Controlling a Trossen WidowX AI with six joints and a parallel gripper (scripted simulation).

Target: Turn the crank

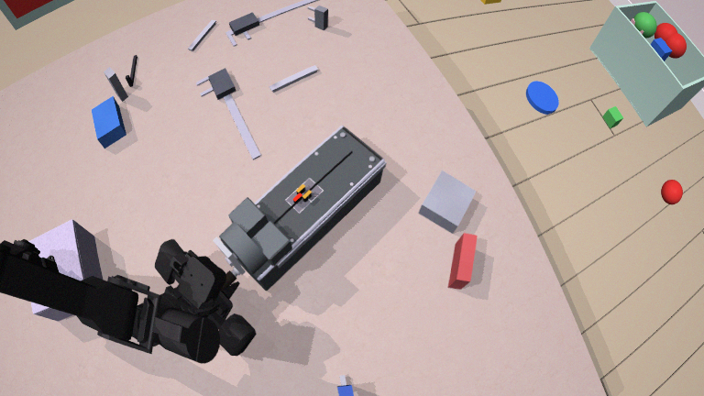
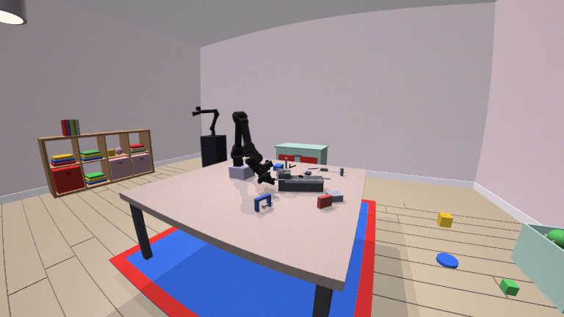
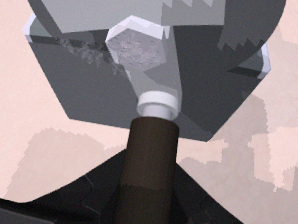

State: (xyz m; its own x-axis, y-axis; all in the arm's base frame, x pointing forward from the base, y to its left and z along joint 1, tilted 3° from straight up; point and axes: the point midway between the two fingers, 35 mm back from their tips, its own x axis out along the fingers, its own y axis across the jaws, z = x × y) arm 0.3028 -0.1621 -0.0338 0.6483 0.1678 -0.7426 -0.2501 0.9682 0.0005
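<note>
Now: the dark brown crank handle 2 cm behind my gripper tip, 1 cm to the right of it and 3 cm above it. The rest, counted from my gripper tip: red pointer (14 cm ahead, 4 cm to the left, 5 cm above); red block (31 cm ahead, 16 cm to the right); grey block (36 cm ahead, 6 cm to the right, 1 cm below).
</note>
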